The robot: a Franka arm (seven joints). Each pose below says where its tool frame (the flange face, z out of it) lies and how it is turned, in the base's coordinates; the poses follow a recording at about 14 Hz.
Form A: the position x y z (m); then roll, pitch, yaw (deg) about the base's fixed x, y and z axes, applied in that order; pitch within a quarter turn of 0, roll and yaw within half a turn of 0.
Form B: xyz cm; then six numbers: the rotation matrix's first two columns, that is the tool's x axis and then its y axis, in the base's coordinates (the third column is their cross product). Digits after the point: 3 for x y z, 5 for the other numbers.
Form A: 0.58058 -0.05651 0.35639 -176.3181 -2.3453 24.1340
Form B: 58.058 -5.651 35.639 0.91183 0.40853 0.04092 0.41043 -0.90963 -0.06416
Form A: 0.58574 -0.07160 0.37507 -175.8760 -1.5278 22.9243
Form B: 58.574 -7.160 37.507 0.92069 0.38938 0.02666 0.39027 -0.91789 -0.07189
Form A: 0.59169 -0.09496 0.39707 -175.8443 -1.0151 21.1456
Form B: 59.169 -9.496 39.707 0.93252 0.36068 0.01772 0.36099 -0.92975 -0.07246
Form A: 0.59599 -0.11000 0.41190 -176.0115 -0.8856 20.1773
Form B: 59.599 -11.000 41.190 0.93852 0.34489 0.01546 0.34510 -0.93599 -0.06955
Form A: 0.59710 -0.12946 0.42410 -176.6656 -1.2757 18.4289
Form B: 59.710 -12.946 42.410 0.94848 0.31605 0.02226 0.31682 -0.94670 -0.05815
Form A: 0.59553 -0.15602 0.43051 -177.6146 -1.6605 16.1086
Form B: 59.553 -15.602 43.051 0.96033 0.27734 0.02898 0.27838 -0.95957 -0.04160
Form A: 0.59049 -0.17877 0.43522 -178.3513 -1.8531 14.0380
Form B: 59.049 -17.877 43.522 0.96963 0.24244 0.03234 0.24337 -0.96951 -0.02876
